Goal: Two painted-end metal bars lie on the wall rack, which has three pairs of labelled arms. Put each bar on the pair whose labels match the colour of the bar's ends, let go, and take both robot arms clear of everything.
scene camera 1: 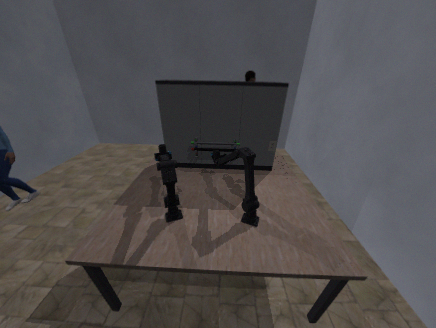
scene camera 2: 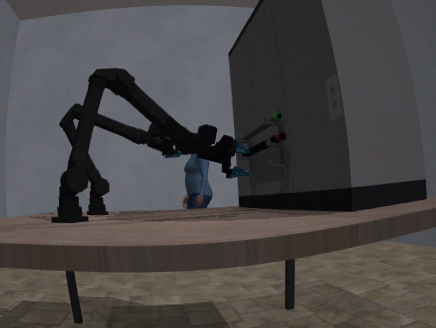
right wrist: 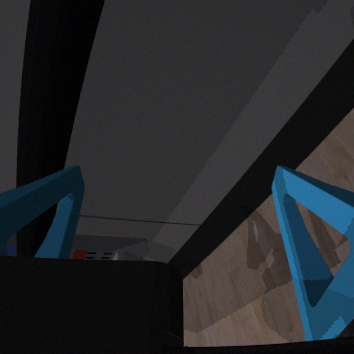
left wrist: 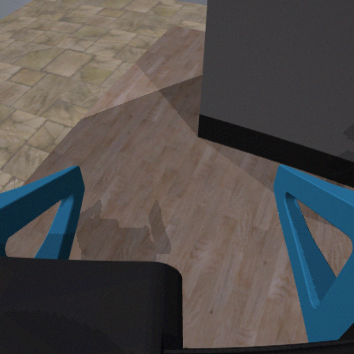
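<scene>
A thin grey bar with green ends lies on the rack's top pair of arms, where green shows. A thicker black bar with red ends lies on the middle pair. The lower arms of the rack bear no bar; a red label and part of a blue label show in the right wrist view. My right gripper is open and empty, just in front of and below the black bar. My left gripper is open and empty, away from the rack.
The rack is on a tall grey panel with a black base strip, standing on the wooden table. A person stands behind the arms in scene camera 2.
</scene>
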